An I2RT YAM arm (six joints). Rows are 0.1 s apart.
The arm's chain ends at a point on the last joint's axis. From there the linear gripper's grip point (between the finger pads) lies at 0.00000 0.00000 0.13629 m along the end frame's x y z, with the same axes.
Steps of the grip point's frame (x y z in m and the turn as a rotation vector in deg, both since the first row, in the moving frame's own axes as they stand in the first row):
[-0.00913 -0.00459 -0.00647 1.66 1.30 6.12]
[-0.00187 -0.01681 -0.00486 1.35 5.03 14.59]
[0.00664 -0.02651 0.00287 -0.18 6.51 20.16]
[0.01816 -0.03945 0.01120 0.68 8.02 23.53]
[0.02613 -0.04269 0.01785 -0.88 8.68 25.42]
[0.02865 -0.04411 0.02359 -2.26 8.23 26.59]
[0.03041 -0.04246 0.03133 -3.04 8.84 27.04]
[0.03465 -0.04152 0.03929 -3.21 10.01 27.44]
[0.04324 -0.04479 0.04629 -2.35 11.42 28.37]
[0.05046 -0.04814 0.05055 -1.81 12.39 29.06]
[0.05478 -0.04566 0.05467 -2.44 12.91 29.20]
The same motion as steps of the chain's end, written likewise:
[-0.01243 -0.00081 -0.00638 1.66 1.30 6.12]
[-0.01410 -0.01515 -0.00430 1.35 5.03 14.59]
[-0.00842 -0.02962 0.00374 -0.18 6.51 20.16]
[-0.00065 -0.04174 0.01252 0.68 8.02 23.53]
[0.00669 -0.04920 0.01940 -0.88 8.68 25.42]
[0.01106 -0.05373 0.02507 -2.26 8.23 26.59]
[0.01192 -0.05425 0.03311 -3.04 8.84 27.04]
[0.01366 -0.05440 0.04153 -3.21 10.01 27.44]
[0.01871 -0.05668 0.04905 -2.35 11.42 28.37]
[0.02353 -0.05952 0.05372 -1.81 12.39 29.06]
[0.02709 -0.05879 0.05816 -2.44 12.91 29.20]

